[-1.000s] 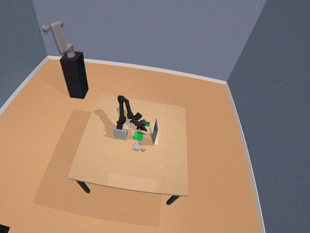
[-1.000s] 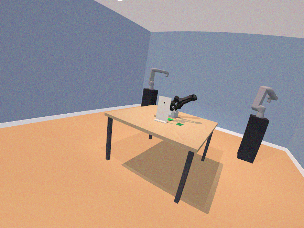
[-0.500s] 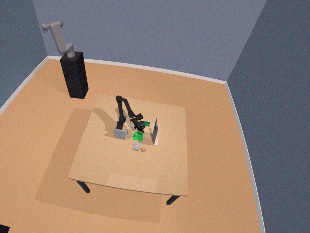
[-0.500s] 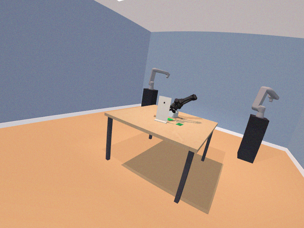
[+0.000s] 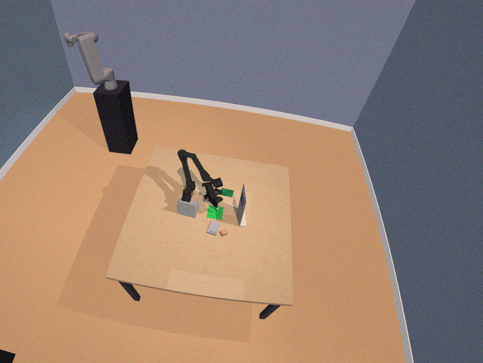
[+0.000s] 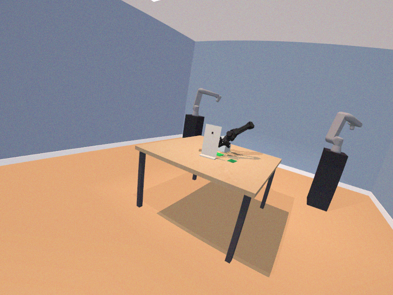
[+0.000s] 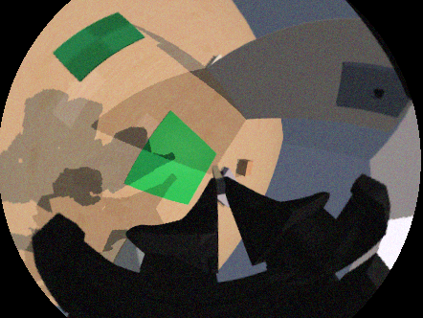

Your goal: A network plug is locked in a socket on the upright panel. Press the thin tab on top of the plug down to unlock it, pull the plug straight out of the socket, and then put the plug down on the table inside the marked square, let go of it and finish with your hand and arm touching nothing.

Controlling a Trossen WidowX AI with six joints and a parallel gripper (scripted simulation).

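The bright green square lies 1 cm behind my gripper tip, 1 cm to the left of it and 8 cm below it. Round my gripper tip: grey box 14 cm to the right, 7 cm below; then socket panel 19 cm ahead, 1 cm to the right, 7 cm above; then tan network plug right at my gripper tip.
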